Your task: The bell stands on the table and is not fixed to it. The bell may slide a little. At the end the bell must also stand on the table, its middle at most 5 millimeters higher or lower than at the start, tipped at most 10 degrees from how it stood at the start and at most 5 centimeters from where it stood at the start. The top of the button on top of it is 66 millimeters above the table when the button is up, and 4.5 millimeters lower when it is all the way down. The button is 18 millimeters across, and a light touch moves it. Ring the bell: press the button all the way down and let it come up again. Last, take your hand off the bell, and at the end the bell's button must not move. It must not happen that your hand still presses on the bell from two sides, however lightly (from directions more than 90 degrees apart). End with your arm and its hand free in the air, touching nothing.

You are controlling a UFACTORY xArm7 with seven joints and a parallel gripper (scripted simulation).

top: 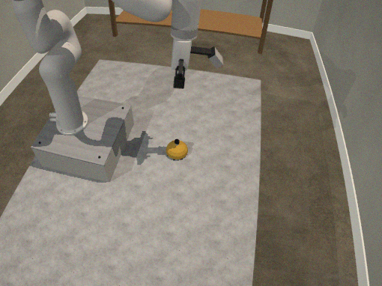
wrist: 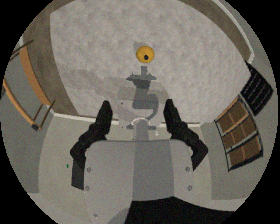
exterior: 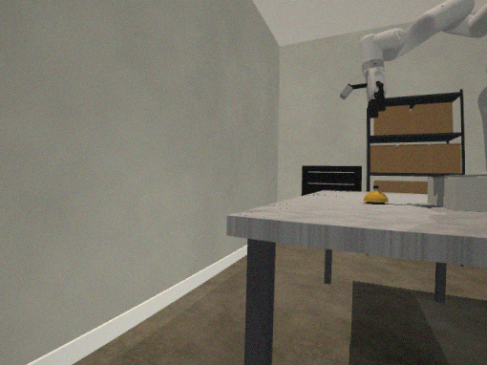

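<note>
Now: the small dark button 28 cm below my hand, 4 cm to the right of it and 1 cm behind it. Round my hand: yellow dome bell 29 cm below, 4 cm to the right, 1 cm behind.
</note>
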